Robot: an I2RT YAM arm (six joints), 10 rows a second.
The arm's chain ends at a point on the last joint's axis. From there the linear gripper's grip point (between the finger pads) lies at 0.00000 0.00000 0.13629 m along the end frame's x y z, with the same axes.
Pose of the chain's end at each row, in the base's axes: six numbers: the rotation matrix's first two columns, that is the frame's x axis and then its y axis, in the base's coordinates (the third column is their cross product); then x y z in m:
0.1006 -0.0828 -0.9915 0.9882 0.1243 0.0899 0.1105 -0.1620 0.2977
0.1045 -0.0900 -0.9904 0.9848 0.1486 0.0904 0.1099 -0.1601 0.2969
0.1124 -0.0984 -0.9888 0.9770 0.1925 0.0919 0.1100 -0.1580 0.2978
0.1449 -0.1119 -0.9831 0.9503 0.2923 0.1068 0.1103 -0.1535 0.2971
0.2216 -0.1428 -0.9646 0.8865 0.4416 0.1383 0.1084 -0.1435 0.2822
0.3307 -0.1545 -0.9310 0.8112 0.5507 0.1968 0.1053 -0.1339 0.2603
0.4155 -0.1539 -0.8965 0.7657 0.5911 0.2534 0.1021 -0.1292 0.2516
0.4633 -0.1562 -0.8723 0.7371 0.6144 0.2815 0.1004 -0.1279 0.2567
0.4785 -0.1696 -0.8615 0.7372 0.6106 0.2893 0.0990 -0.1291 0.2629
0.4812 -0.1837 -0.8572 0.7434 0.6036 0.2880 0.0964 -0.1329 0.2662
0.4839 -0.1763 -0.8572 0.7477 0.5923 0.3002 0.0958 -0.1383 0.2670
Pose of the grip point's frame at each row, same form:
0.1006 -0.0828 -0.9915 0.9882 0.1243 0.0899 0.1263 -0.2968 0.3106
0.1045 -0.0900 -0.9904 0.9848 0.1486 0.0904 0.1288 -0.2943 0.3111
0.1124 -0.0984 -0.9888 0.9770 0.1925 0.0919 0.1347 -0.2911 0.3139
0.1449 -0.1119 -0.9831 0.9503 0.2923 0.1068 0.1478 -0.2829 0.3174
0.2216 -0.1428 -0.9646 0.8865 0.4416 0.1383 0.1638 -0.2642 0.3128
0.3307 -0.1545 -0.9310 0.8112 0.5507 0.1968 0.1710 -0.2457 0.3022
0.4155 -0.1539 -0.8965 0.7657 0.5911 0.2534 0.1690 -0.2371 0.3011
0.4633 -0.1562 -0.8723 0.7371 0.6144 0.2815 0.1675 -0.2333 0.3112
0.4785 -0.1696 -0.8615 0.7372 0.6106 0.2893 0.1640 -0.2345 0.3198
0.4812 -0.1837 -0.8572 0.7434 0.6036 0.2880 0.1597 -0.2386 0.3244
0.4839 -0.1763 -0.8572 0.7477 0.5923 0.3002 0.1578 -0.2455 0.3240

